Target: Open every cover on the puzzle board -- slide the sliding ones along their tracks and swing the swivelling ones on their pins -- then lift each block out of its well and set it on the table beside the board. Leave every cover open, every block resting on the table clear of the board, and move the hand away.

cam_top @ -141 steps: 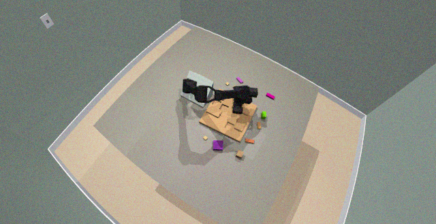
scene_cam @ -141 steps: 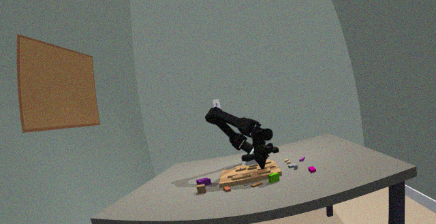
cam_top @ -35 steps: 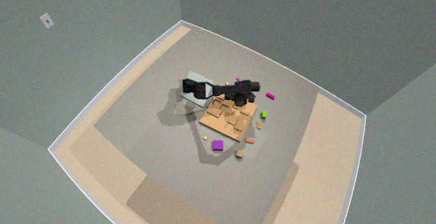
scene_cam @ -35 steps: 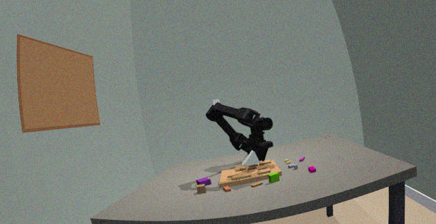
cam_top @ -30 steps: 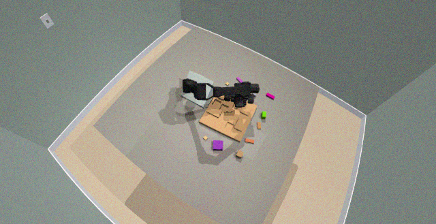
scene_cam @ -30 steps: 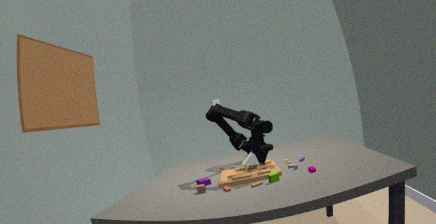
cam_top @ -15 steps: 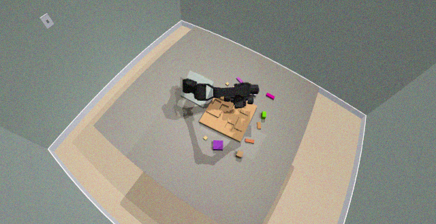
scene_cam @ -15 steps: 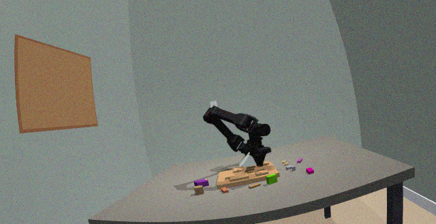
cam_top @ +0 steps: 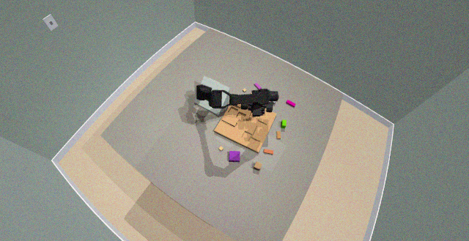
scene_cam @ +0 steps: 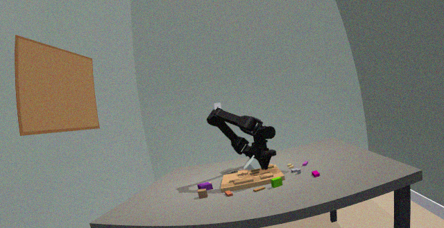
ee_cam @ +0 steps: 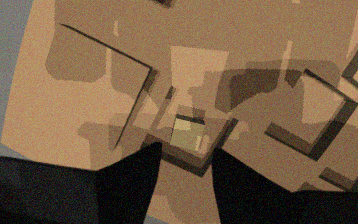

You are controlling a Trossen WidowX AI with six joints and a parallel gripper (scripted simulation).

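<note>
Right now the tan puzzle board is 30 mm behind my gripper tip, 50 mm to the right of it and 30 mm below it. The rest, counted from my gripper tip: grey block (80 mm ahead, 160 mm to the left, 40 mm below); then green block (200 mm ahead, 20 mm to the left, 30 mm below); then brown piece (190 mm ahead, 60 mm to the right, 40 mm below).
</note>
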